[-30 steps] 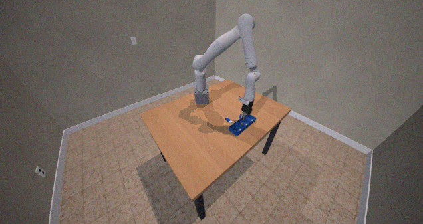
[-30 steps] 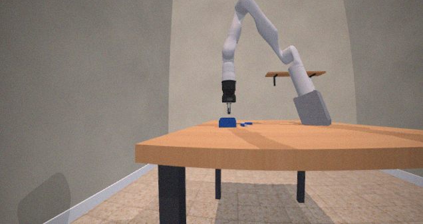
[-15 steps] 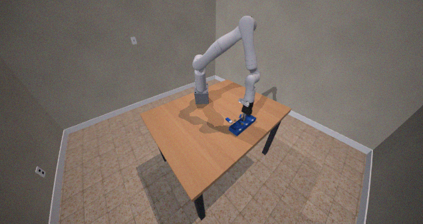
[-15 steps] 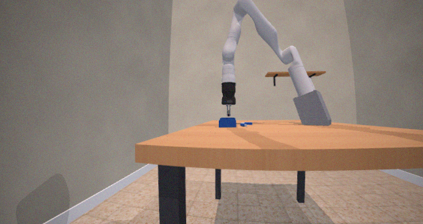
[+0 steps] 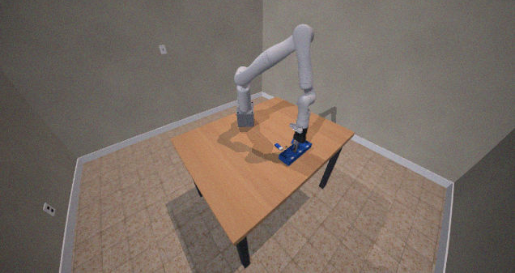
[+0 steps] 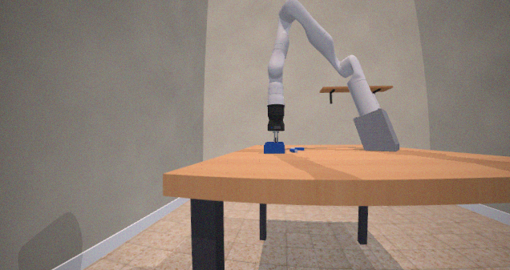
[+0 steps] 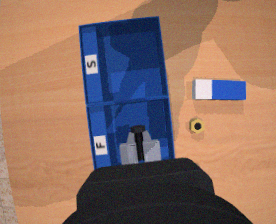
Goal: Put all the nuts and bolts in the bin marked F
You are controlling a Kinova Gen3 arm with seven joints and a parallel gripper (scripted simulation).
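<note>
The black bolt is 1 cm to the right of my hand and 1 cm below it. Also, from my hand: blue two-compartment bin 3 cm below, 1 cm ahead.
</note>
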